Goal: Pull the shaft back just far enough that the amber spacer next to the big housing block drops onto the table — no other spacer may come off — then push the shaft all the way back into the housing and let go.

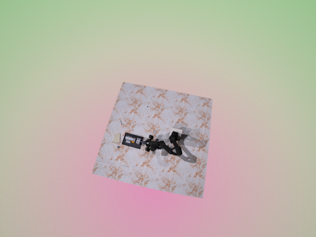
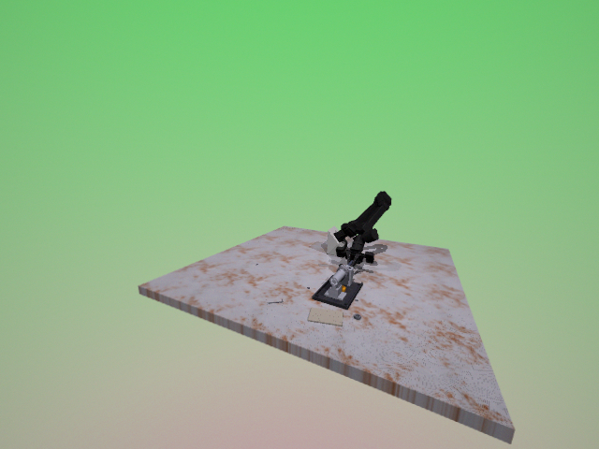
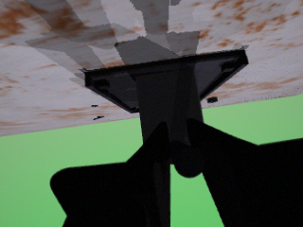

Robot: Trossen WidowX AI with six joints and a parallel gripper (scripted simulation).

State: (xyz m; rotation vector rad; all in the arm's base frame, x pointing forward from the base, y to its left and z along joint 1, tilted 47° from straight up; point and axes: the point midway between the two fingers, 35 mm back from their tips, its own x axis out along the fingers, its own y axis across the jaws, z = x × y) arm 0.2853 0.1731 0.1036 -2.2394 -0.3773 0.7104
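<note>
My gripper tip is 13 cm short of the amber spacer, 5 cm above it and 1 cm to the right of it. The rest, counted from my gripper tip: thin dark pin: 35 cm ahead, 16 cm to the right, 6 cm below; then dark ring: 28 cm ahead, 14 cm to the left, 6 cm below; then beige card: 34 cm ahead, 6 cm below, 4 cm to the left.
</note>
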